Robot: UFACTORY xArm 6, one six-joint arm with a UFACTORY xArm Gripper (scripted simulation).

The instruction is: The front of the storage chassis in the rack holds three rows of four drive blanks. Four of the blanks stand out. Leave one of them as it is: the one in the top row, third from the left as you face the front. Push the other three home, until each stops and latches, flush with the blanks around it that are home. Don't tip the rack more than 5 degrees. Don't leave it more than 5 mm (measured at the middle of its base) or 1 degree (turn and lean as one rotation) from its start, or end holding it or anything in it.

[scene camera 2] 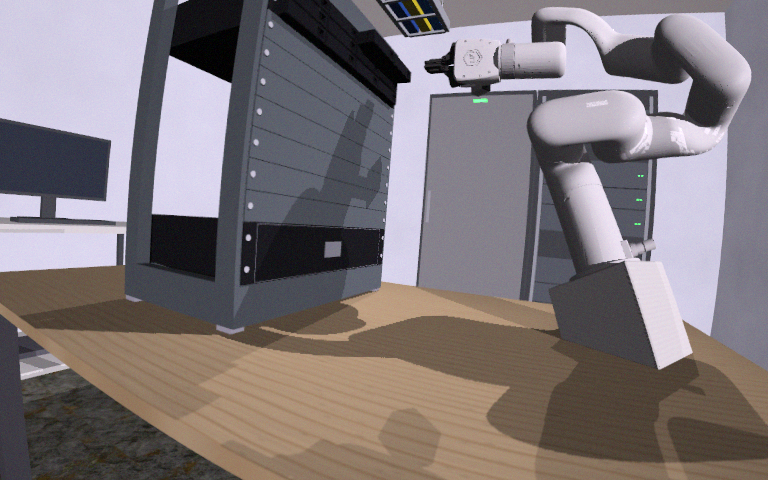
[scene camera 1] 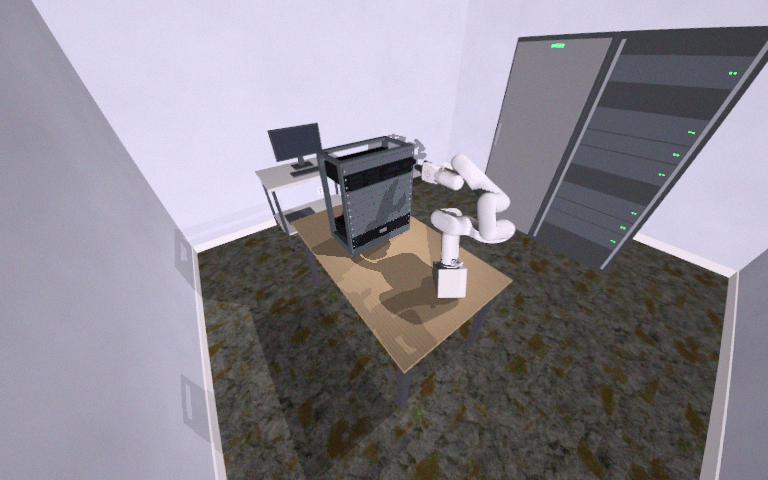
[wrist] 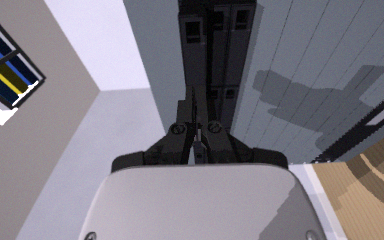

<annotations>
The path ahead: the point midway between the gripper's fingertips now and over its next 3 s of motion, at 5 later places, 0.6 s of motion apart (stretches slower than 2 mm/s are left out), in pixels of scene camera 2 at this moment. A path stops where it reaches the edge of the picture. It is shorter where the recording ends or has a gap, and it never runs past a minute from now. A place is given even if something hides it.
The gripper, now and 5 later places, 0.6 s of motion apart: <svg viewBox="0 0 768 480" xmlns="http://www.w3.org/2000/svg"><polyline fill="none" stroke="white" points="425,67 407,68 405,68 404,68 400,69 397,69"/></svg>
</annotations>
